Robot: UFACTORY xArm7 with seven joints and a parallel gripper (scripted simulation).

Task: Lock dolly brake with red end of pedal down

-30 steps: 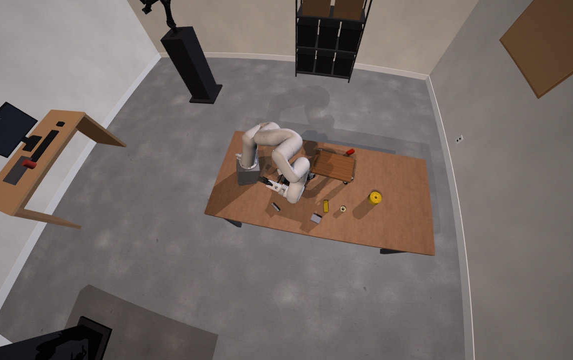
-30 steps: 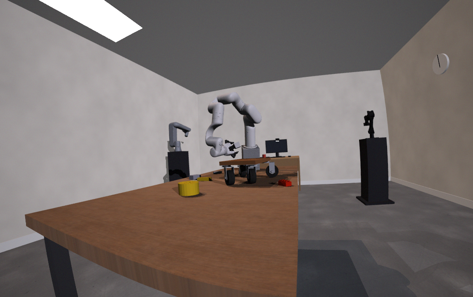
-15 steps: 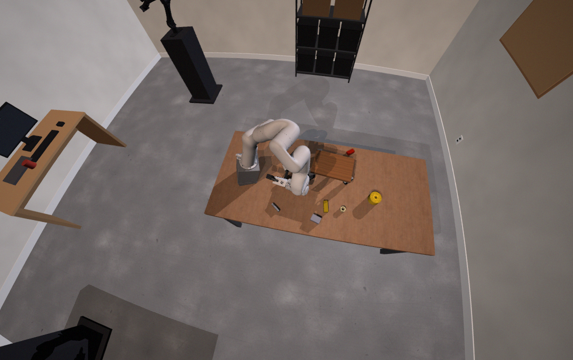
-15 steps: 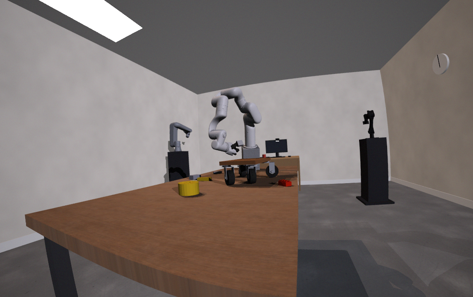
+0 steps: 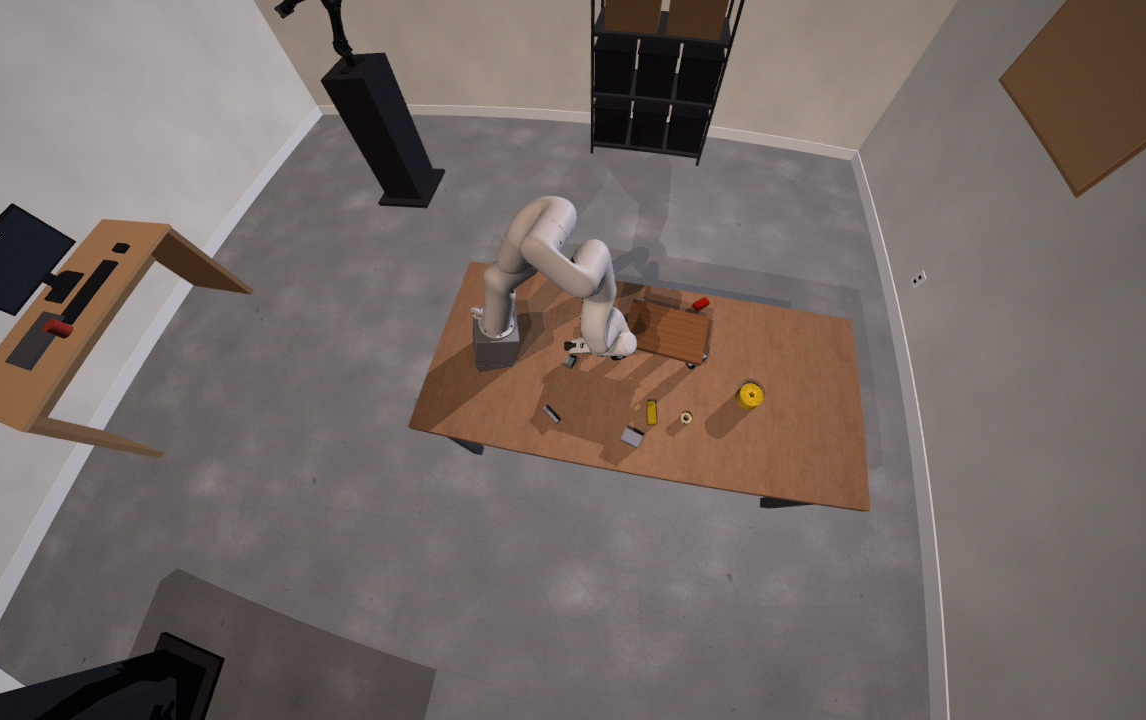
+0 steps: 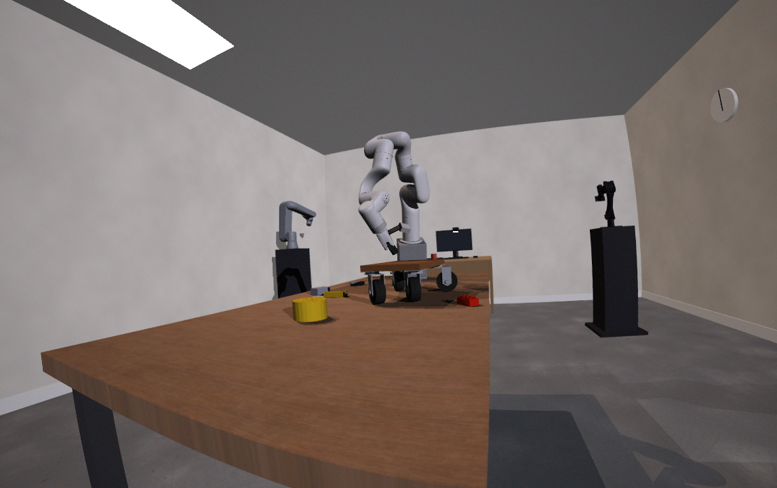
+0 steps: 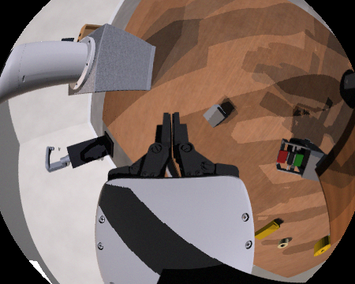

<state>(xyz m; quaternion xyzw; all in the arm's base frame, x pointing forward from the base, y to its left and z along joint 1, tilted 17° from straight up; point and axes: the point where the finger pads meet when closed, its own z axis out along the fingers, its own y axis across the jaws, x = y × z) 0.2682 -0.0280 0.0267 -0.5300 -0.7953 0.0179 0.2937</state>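
Right now the brake pedal is 14 cm ahead of my hand, 4 cm to the left of it and 9 cm below it. From my hand the other things lie so: yellow bar (33 cm ahead, 15 cm to the right, 16 cm below); red brick (50 cm ahead, 36 cm to the left, 15 cm below); grey box (26 cm ahead, 26 cm to the right, 16 cm below).
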